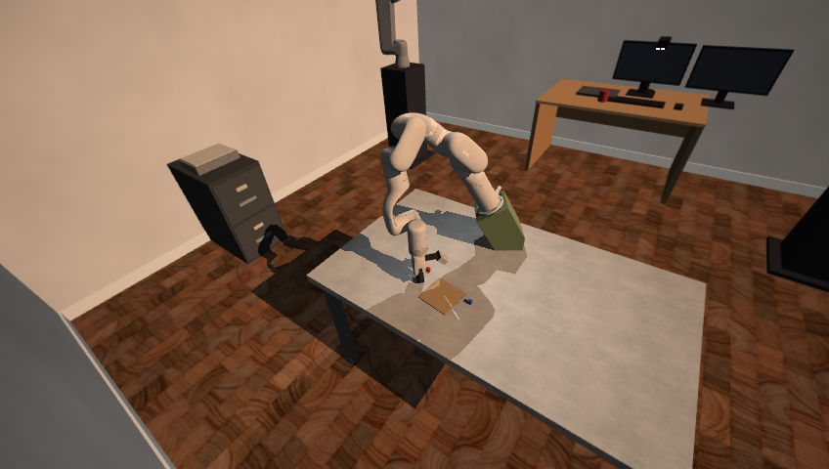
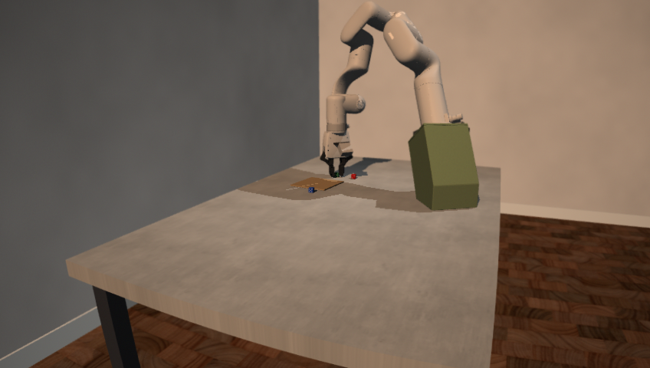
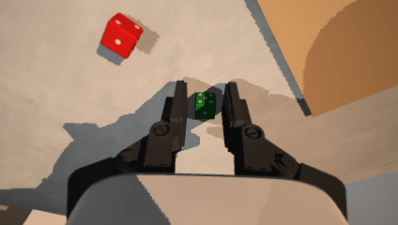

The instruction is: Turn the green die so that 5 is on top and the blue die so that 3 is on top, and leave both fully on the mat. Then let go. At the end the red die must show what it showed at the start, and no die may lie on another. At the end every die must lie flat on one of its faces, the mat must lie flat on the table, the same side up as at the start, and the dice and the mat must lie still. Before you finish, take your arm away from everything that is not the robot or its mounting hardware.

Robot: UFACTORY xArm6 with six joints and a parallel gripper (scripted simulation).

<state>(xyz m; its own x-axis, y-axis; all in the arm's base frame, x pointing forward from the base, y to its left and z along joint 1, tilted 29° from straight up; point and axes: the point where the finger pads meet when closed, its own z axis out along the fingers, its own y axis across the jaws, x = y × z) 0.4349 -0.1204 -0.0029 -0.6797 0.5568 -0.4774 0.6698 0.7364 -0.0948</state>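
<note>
My gripper is now 2 cm above the green die, 1 cm to the left of it and 1 cm short of it. Also, from my hand: blue die (24 cm to the left, 2 cm below, 2 cm behind); then tan mat (13 cm to the left, 2 cm below, 2 cm ahead); then red die (7 cm behind, 2 cm below).
</note>
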